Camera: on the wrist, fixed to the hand. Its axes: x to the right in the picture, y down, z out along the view.
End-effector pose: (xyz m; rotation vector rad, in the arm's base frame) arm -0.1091 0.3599 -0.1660 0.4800 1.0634 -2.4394
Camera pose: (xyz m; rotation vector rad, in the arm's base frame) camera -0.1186 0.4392 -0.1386 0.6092 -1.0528 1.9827
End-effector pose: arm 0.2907 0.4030 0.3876 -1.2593 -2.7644 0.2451
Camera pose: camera 0.2613 0.3436 0.4399 -1.0127 2.9169 -0.0764
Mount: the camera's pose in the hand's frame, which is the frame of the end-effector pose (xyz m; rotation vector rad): -0.0246 -0.0698 -0.0406 -0.1082 -0.2318 -1.5100
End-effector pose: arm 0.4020 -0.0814 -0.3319 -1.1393 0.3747 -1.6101
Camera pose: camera 0.3278 -0.0460 -0.3129 1.6428 0.7075 2.3801
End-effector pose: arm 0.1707 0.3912 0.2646 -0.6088 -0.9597 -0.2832
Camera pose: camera 0.1509 0.3101 0.2519 0.1177 -1.4941 -1.6282
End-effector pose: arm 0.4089 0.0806 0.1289 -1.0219 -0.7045 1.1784
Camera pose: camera 0.4660 0.0424 0.1780 -0.1953 -1.3569 -0.0893
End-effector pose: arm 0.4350 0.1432 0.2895 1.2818 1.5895 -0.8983
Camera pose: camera 0.3610 0.1576 0.3274 -0.3560 2.2413 -1.6665
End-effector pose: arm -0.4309 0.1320 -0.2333 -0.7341 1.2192 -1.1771
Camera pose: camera -0.4875 0.1418 -0.1715 -1.9536 0.3625 -2.0942
